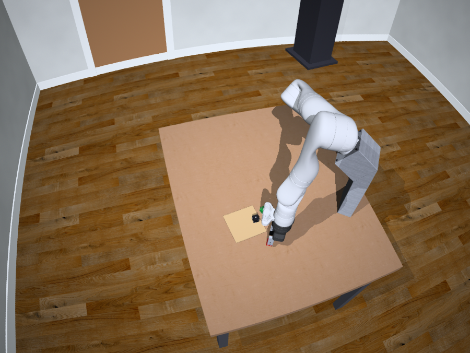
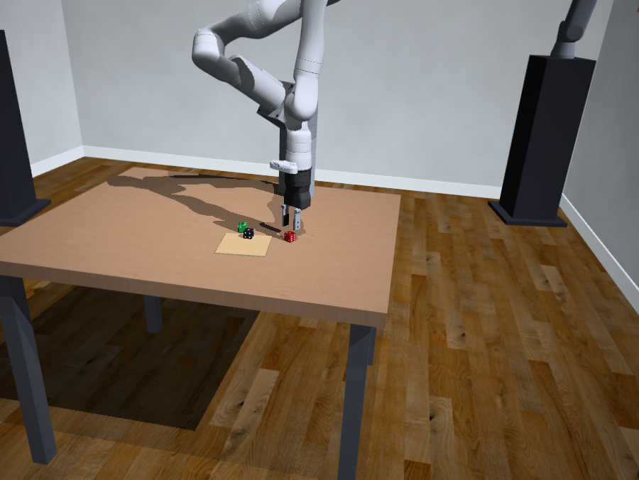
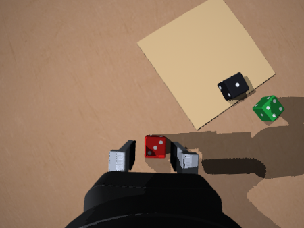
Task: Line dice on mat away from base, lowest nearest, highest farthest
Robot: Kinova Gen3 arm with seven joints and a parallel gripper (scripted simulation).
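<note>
The red die is 5 cm below my hand. From my hand the other things lie so: green die 6 cm behind, 15 cm to the right, 5 cm below; tan mat 5 cm ahead, 13 cm to the right, 6 cm below; black die 13 cm to the right, 4 cm below.
</note>
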